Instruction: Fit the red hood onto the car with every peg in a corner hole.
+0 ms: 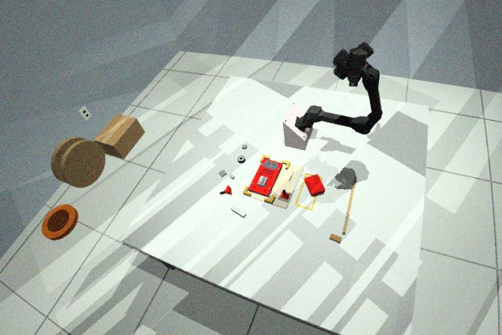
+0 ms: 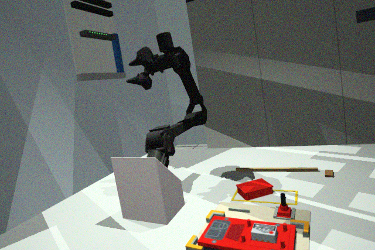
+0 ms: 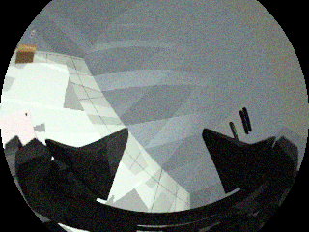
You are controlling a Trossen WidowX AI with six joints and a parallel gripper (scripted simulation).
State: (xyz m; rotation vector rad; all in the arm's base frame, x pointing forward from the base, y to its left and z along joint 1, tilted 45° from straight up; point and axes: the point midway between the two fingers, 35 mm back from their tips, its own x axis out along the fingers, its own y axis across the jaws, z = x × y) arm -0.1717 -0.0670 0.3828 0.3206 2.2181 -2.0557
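My gripper tip is now 45 cm short of the red hood, 10 cm to the left of it and 44 cm above it. The rest, counted from my gripper tip: grey engine block: 49 cm ahead, 34 cm to the right, 44 cm below; wooden stick: 52 cm ahead, 8 cm to the left, 45 cm below.
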